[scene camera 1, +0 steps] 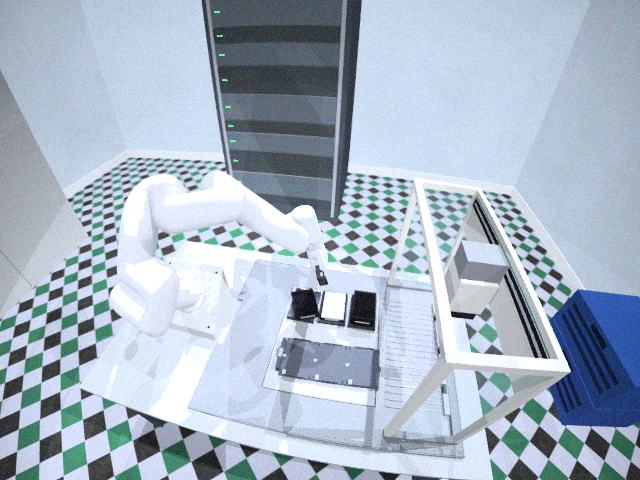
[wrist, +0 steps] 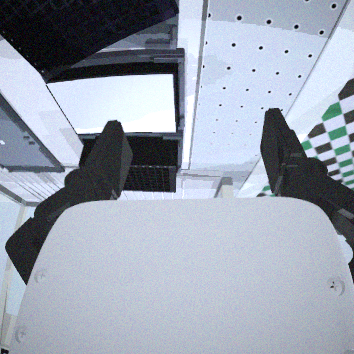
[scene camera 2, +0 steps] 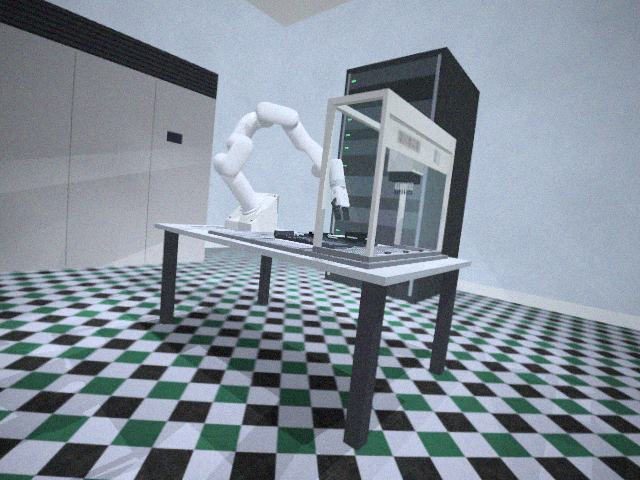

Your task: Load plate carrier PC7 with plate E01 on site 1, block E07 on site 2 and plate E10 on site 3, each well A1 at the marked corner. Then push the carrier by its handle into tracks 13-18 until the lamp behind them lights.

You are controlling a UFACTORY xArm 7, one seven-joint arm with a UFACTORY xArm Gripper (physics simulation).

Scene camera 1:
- grey carrier plate: on a perforated plate
